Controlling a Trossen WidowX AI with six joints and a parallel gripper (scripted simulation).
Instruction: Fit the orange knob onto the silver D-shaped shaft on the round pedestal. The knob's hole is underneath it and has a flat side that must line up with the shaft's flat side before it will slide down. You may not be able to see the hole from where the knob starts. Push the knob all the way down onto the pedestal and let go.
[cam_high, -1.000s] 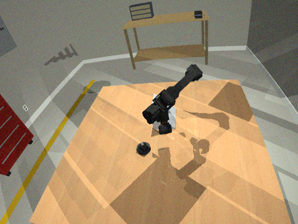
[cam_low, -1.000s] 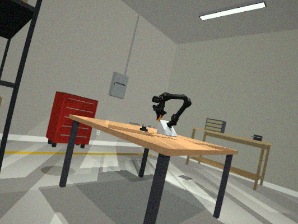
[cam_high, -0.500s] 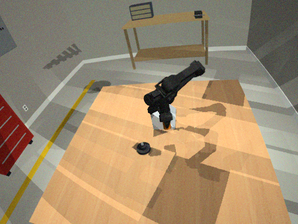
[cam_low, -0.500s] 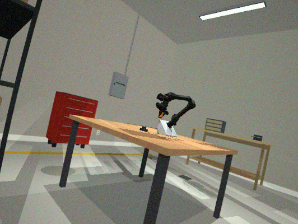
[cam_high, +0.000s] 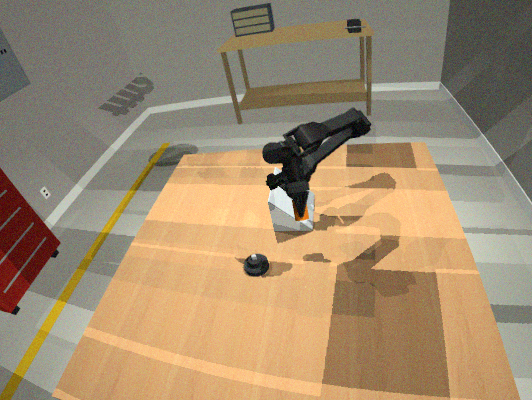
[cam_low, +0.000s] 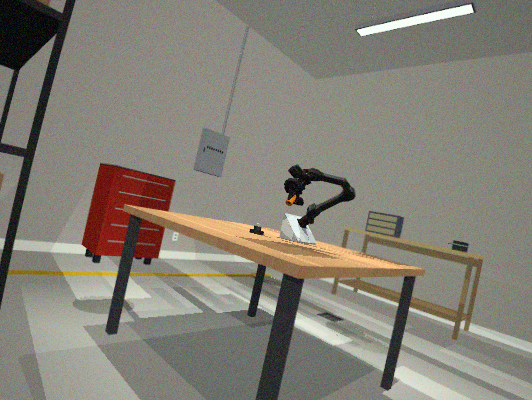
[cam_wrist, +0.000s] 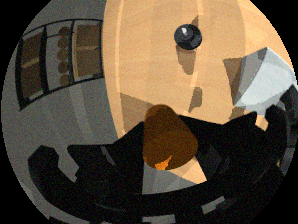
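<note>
My gripper tip is now 3 cm below the orange knob, 2 cm past it and 1 cm to the left of it. The rest, counted from my gripper tip: dark round pedestal 18 cm below, 17 cm to the right, 3 cm ahead.
</note>
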